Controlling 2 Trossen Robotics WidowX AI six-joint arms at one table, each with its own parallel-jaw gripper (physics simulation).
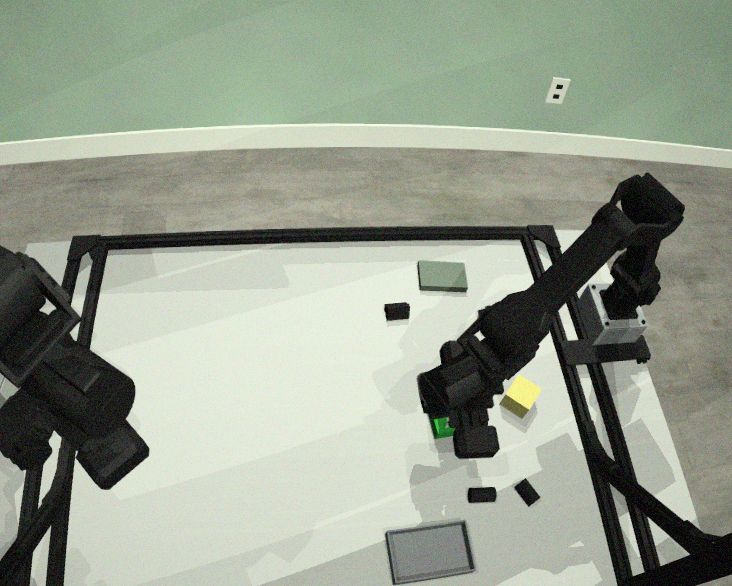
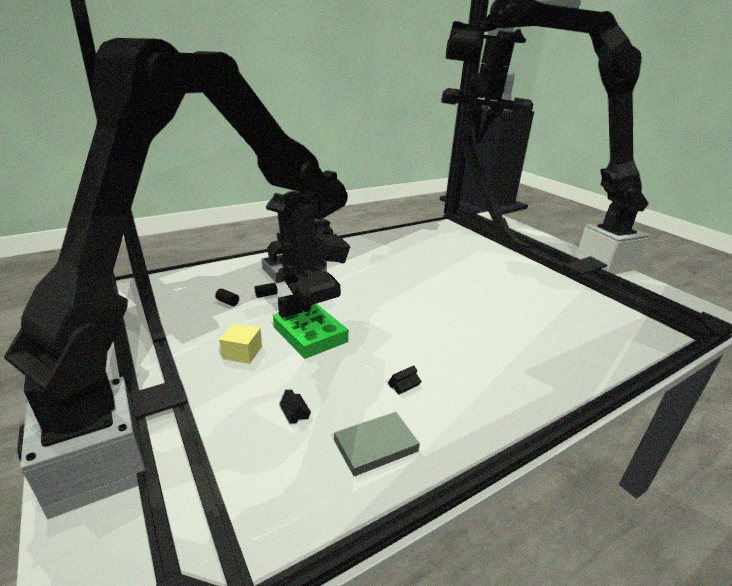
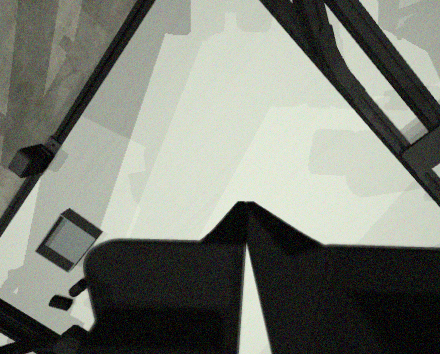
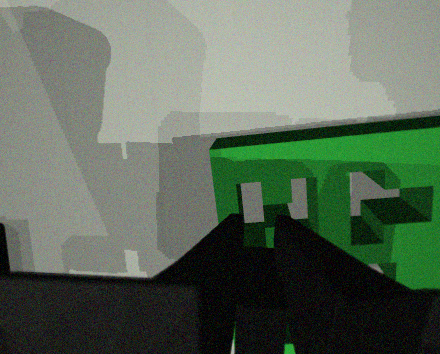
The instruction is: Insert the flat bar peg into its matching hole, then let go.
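Observation:
A green block (image 1: 442, 427) (image 2: 306, 350) (image 4: 415, 150) with shaped holes stands on the table, partly under the right arm. My right gripper (image 4: 258, 227) is low over one side of it, shut on the black flat bar peg (image 4: 261, 275). The peg is dark against the dark fingers and is held upright. The bar-shaped hole is hidden beneath the fingers and peg, so how far the peg is in it cannot be told. An H-shaped hole shows just ahead of the fingertips. My left gripper (image 3: 244, 209) is shut and empty, far from the block.
A yellow block (image 1: 520, 397) (image 2: 241, 343) stands beside the green block. Black pegs (image 1: 481, 494) (image 1: 526, 491) (image 1: 396, 311) (image 2: 295, 406) lie around it. A grey tray (image 1: 389, 557) (image 3: 86, 224) and a grey-green slab (image 1: 442, 276) (image 2: 376, 444) are farther off. A black frame (image 1: 317, 234) edges the table.

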